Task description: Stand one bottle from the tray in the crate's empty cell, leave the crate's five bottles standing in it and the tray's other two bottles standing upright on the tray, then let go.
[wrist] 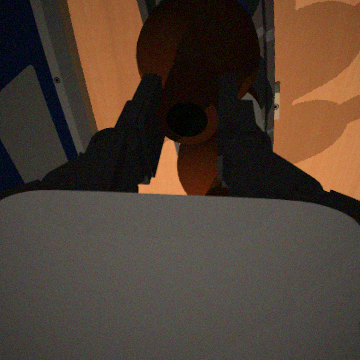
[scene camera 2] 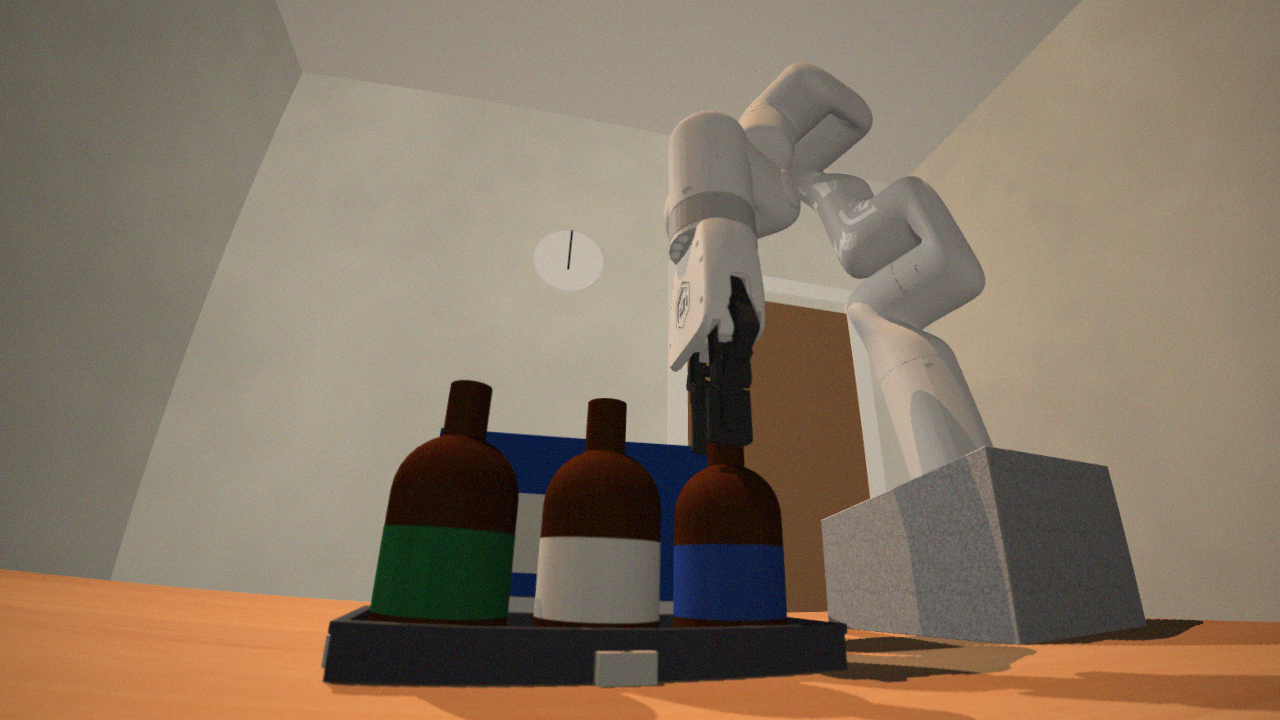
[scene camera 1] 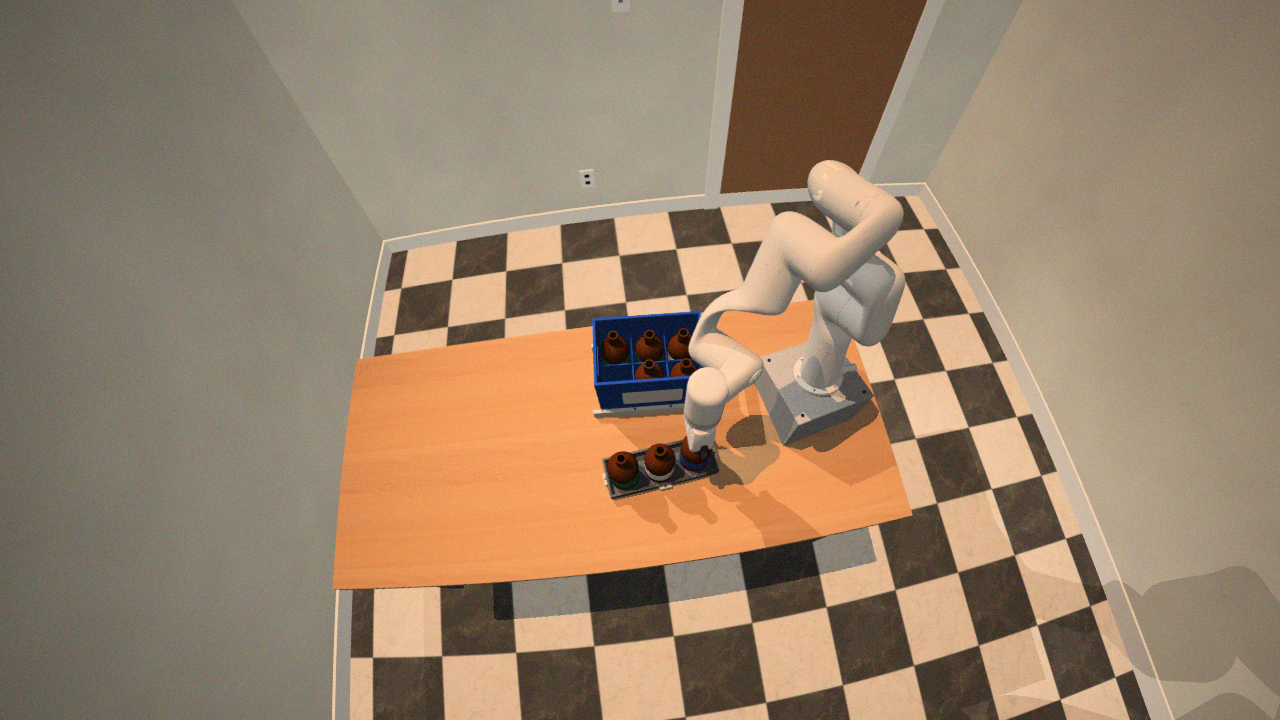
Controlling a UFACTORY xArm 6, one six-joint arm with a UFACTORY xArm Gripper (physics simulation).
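Where they show: gripper, between the fingertips: [wrist: 191,99] [scene camera 2: 721,449]; arm's base, origin of its link: [scene camera 2: 962,495] [scene camera 1: 817,375].
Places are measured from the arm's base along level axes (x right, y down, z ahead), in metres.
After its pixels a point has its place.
Note:
The bottle with the blue label [scene camera 1: 693,463] @(x -0.153, y 0.055, z 0.344 m) [scene camera 2: 729,510] @(x -0.151, y 0.044, z 0.345 m) [wrist: 197,35] @(x -0.120, y 0.015, z 0.310 m) stands upright at the tray's right end. My gripper [scene camera 1: 697,450] @(x -0.117, y -0.003, z 0.335 m) [scene camera 2: 713,445] @(x -0.117, y -0.003, z 0.335 m) [wrist: 191,99] @(x -0.117, y -0.003, z 0.335 m) points down and is shut on its neck. The white-labelled bottle [scene camera 1: 659,461] @(x -0.147, y 0.012, z 0.425 m) [scene camera 2: 599,501] @(x -0.168, y 0.045, z 0.430 m) [wrist: 197,170] @(x -0.114, y 0.019, z 0.403 m) stands in the middle, and the green-labelled bottle [scene camera 1: 622,469] @(x -0.153, y 0.012, z 0.511 m) [scene camera 2: 452,501] @(x -0.174, y 0.052, z 0.508 m) at the left end, both upright on the dark tray [scene camera 1: 640,490] @(x -0.185, y 0.111, z 0.477 m) [scene camera 2: 465,658] @(x -0.186, y 0.124, z 0.492 m). The blue crate [scene camera 1: 605,396] @(x 0.040, y 0.028, z 0.530 m) [scene camera 2: 528,461] @(x 0.036, y -0.013, z 0.466 m) [wrist: 15,30] @(x 0.025, y 0.079, z 0.308 m) holds three brown bottles in its rear row and two in front; its front-left cell is empty. The arm partly hides its right side.
The crate stands behind the tray on the wooden table [scene camera 1: 465,456] @(x -0.032, y 0.136, z 0.928 m) [scene camera 2: 134,617] @(x -0.020, y 0.136, z 0.735 m). The grey robot base block [scene camera 1: 823,411] @(x -0.102, y -0.019, z 0.023 m) [scene camera 2: 948,555] @(x -0.073, y 0.067, z 0.102 m) stands to the right. The two other tray bottles stand close beside the gripped one.

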